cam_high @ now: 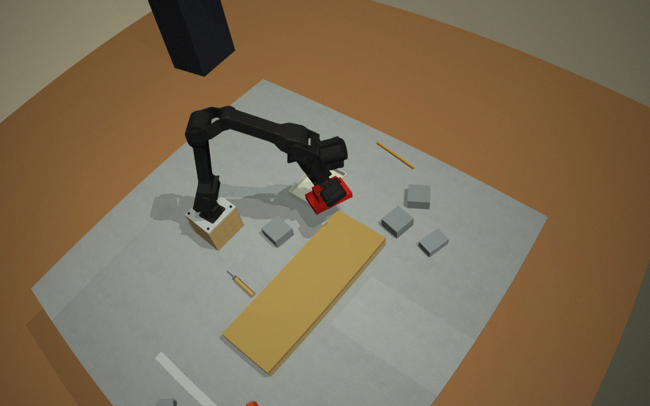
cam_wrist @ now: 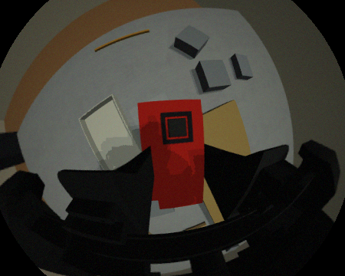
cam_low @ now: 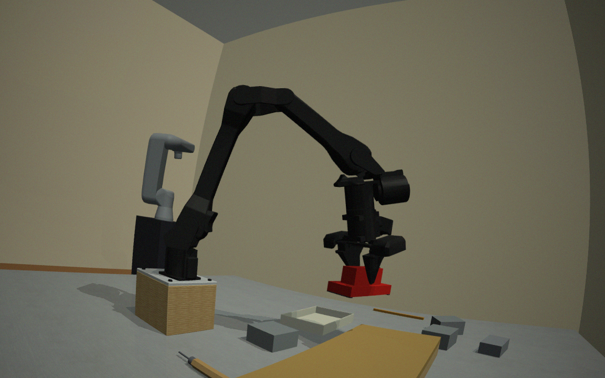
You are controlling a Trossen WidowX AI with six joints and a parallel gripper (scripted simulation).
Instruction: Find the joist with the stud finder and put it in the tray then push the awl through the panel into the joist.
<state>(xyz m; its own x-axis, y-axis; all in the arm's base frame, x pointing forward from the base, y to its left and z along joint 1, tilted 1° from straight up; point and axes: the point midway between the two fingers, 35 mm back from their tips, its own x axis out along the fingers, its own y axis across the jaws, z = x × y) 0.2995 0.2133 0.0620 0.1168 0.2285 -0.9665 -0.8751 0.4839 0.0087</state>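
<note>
Now: gripper tip 120 mm past the tray, 120 mm above it and 80 mm to the right of it. From my gripper tip the other things lie so: square indicator (30 mm above, 20 mm to the left, 10 mm ahead); then red stud finder (20 mm above); then thin orange stick (320 mm to the left, 130 mm below, 40 mm ahead).
</note>
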